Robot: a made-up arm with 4 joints. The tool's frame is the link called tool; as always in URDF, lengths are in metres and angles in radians. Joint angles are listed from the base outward. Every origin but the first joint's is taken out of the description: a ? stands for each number. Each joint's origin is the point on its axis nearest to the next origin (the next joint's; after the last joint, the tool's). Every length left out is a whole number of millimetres.
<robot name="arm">
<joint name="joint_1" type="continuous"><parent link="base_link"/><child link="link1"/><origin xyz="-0.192 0.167 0.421" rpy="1.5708 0.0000 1.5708"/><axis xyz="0 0 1"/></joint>
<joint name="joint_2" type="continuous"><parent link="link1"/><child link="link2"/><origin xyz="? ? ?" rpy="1.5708 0.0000 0.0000"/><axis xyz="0 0 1"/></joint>
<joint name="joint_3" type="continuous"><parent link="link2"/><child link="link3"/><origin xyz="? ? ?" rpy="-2.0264 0.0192 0.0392"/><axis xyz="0 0 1"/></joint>
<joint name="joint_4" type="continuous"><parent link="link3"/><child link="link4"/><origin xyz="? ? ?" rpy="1.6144 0.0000 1.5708"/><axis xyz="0 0 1"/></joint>
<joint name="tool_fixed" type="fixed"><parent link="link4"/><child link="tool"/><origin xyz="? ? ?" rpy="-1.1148 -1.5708 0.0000"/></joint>
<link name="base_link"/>
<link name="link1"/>
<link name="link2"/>
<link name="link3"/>
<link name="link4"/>
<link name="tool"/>
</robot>
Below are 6 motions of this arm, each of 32 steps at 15 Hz.
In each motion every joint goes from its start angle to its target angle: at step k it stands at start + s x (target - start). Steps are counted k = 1, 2, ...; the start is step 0. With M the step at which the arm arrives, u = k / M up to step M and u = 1 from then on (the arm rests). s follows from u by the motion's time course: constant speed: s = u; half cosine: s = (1 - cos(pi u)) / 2; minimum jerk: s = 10 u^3 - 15 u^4 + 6 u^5.
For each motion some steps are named. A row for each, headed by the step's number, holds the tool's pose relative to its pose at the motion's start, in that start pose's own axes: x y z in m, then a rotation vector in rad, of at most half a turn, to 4 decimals.
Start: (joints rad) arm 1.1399 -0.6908 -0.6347 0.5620
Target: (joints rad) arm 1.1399 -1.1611 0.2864 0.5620
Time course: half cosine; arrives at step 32
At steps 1, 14, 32:
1: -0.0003 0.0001 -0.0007 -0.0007 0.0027 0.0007
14: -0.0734 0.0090 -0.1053 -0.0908 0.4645 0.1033
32: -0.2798 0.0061 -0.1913 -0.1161 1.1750 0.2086

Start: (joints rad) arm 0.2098 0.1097 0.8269 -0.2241
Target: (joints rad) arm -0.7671 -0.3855 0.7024 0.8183
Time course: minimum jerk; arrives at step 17
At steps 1, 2, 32:
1: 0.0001 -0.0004 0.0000 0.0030 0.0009 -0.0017
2: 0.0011 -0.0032 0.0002 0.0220 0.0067 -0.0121
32: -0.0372 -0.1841 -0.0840 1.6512 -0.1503 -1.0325

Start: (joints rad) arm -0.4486 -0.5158 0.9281 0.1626
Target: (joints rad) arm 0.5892 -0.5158 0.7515 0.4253
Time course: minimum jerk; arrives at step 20
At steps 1, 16, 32:
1: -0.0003 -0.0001 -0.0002 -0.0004 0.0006 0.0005
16: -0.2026 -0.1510 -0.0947 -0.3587 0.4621 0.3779
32: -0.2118 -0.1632 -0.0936 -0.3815 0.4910 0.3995

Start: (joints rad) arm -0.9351 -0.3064 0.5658 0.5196
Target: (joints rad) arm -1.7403 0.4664 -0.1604 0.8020
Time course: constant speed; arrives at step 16
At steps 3, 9, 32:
3: 0.0325 -0.0352 0.1142 0.0591 -0.3185 -0.1204
9: -0.0281 -0.1142 0.3211 0.1359 -0.9656 -0.3386
32: -0.2380 -0.1506 0.4419 0.0944 -1.7275 -0.5211

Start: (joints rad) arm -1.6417 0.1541 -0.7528 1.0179
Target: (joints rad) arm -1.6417 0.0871 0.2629 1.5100
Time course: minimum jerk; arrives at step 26
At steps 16, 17, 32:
16: -0.0325 -0.0357 -0.1820 0.2846 0.7365 -0.0981
17: -0.0416 -0.0398 -0.1971 0.3075 0.7996 -0.1197
32: -0.0842 -0.0559 -0.2488 0.3868 1.0296 -0.2173

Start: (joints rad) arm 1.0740 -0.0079 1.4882 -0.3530
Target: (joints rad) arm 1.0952 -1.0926 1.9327 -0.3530
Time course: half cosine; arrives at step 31
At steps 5, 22, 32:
5: -0.0099 0.0375 0.0035 0.0579 0.0092 0.0611
22: -0.2297 0.3497 0.2220 0.7539 -0.0064 0.7772
32: -0.3029 0.3692 0.3128 0.9401 -0.0502 0.9550

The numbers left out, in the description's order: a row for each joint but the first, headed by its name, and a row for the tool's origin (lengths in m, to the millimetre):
joint_2: -0.129 -0.014 0.000
joint_3: 0.020 -0.399 0.000
joint_4: 0.288 0.045 0.000
tool: 0.035 0.137 0.000

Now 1 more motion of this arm.
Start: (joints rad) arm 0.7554 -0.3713 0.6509 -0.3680
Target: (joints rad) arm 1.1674 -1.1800 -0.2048 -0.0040
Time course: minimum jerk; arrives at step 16
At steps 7, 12, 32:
7: -0.0979 -0.0217 -0.0637 0.1831 0.2116 -0.0969
12: -0.2632 -0.1196 -0.1389 0.2432 0.4952 -0.3055
32: -0.2990 -0.1492 -0.1467 0.2283 0.5434 -0.3559

